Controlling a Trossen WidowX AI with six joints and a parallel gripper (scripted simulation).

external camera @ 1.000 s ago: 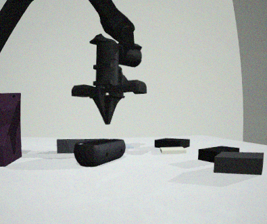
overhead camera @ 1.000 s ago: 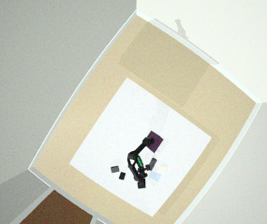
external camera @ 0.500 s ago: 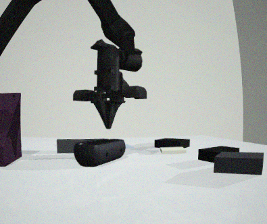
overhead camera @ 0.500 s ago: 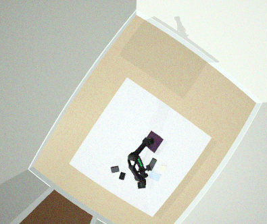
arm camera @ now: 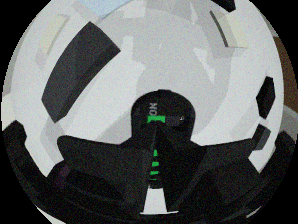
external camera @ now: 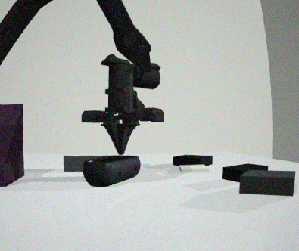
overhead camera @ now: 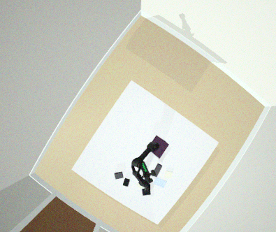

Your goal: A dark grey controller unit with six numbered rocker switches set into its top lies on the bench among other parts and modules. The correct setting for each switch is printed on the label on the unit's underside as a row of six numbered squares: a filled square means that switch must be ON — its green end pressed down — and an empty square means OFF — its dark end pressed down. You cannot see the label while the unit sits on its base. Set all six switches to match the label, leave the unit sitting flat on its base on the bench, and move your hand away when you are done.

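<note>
My gripper tip is now 8 cm past the grey block, 10 cm to the right of it and 3 cm above it. The rest, counted from my gripper tip: black block (26 cm ahead, 8 cm to the right, 4 cm below); cream plate (19 cm ahead, 7 cm to the left, 5 cm below); light blue piece (2 cm ahead, 24 cm to the left, 5 cm below).
</note>
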